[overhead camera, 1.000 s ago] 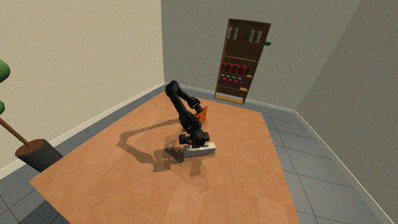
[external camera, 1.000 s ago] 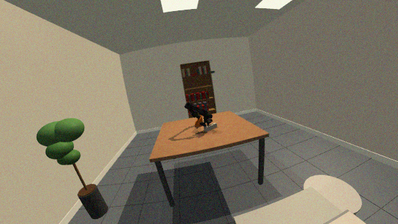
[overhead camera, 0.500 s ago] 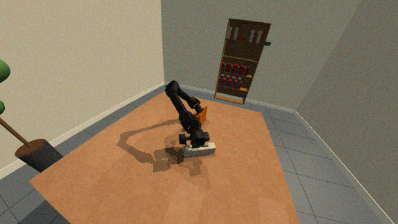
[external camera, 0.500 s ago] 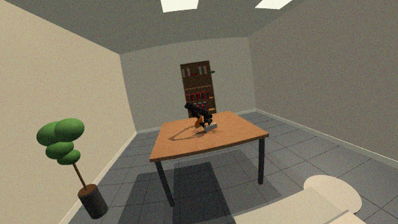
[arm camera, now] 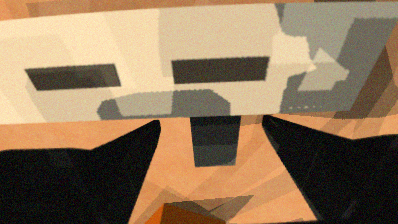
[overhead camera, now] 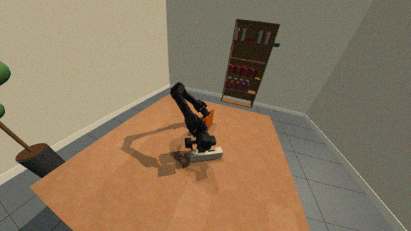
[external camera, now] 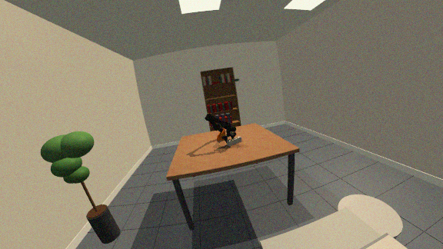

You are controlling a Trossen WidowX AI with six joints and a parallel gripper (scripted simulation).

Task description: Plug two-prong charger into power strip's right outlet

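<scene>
My gripper tip is now 2 cm short of the black two-prong charger, 1 cm to the right of it and 1 cm below it.
</scene>
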